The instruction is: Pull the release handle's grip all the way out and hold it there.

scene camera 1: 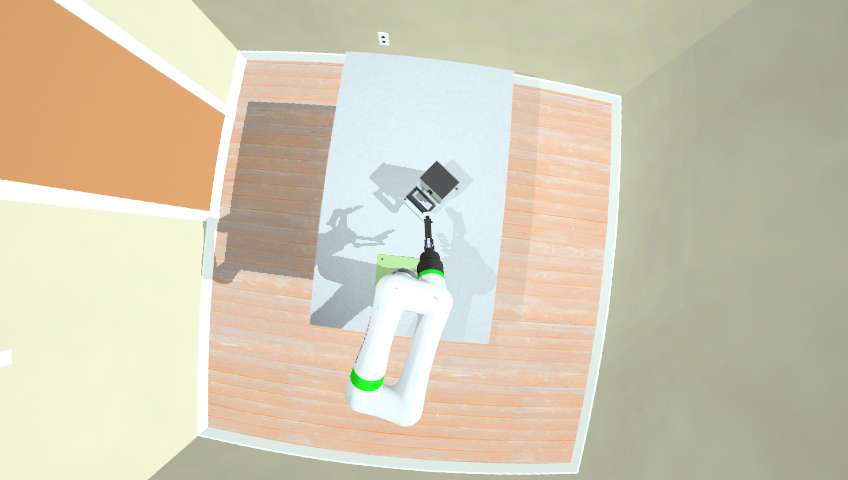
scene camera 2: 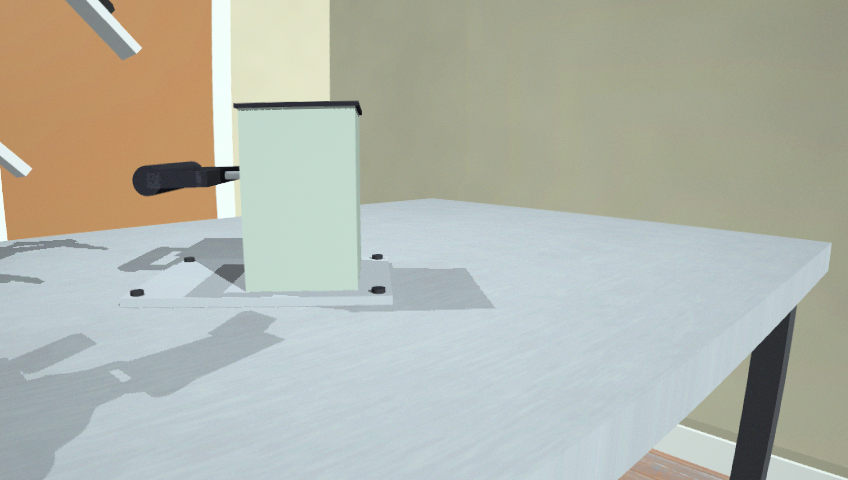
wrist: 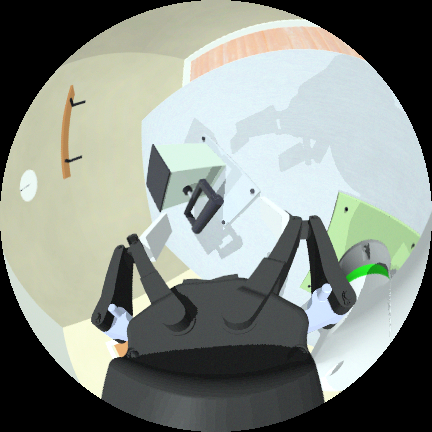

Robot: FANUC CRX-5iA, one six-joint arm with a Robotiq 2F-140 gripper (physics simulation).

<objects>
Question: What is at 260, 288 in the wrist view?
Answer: My gripper.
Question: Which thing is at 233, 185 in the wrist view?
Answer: A bolted base plate.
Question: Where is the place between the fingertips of my gripper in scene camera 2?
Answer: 80, 109
</objects>
